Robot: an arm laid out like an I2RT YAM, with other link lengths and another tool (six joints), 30 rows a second.
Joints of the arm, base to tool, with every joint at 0 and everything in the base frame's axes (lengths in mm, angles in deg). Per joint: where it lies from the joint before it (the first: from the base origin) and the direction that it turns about. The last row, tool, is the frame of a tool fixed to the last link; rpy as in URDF.
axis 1: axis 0 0 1 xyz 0 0 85.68
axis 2: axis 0 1 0 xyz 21.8 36.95 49.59
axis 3: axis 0 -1 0 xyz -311.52 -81.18 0
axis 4: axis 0 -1 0 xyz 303.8 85.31 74.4
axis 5: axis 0 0 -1 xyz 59.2 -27.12 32.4
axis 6: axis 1 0 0 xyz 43.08 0 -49
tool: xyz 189 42 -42 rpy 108.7 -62.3 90
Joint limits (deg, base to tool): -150..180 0..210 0..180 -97..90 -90..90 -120..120
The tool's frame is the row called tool.
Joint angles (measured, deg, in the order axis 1, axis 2, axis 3, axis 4, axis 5, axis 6), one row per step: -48.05 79.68 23.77 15.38 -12.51 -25.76; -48.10 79.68 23.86 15.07 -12.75 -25.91; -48.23 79.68 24.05 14.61 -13.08 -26.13; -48.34 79.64 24.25 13.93 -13.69 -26.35; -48.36 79.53 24.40 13.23 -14.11 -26.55; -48.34 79.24 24.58 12.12 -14.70 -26.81; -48.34 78.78 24.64 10.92 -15.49 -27.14; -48.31 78.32 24.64 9.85 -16.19 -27.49; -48.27 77.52 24.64 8.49 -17.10 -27.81; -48.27 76.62 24.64 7.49 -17.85 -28.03; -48.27 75.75 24.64 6.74 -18.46 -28.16
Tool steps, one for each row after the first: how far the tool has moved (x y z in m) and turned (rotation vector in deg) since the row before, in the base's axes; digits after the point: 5 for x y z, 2 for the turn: -0.00015 0.00087 -0.00014 0.17 0.09 0.23; -0.00019 0.00058 0.00017 0.20 0.11 0.26; 0.00001 0.00216 0.00011 0.45 0.08 0.49; -0.00028 0.00227 0.00000 0.38 0.16 0.42; -0.00051 0.00380 0.00030 0.57 0.23 0.63; -0.00083 0.00501 0.00044 0.65 0.17 0.80; -0.00091 0.00481 0.00035 0.54 0.16 0.77; -0.00073 0.00591 0.00181 0.62 0.00 0.91; 0.00000 0.00393 0.00319 0.28 -0.26 0.68; 0.00039 0.00282 0.00353 0.11 -0.36 0.52
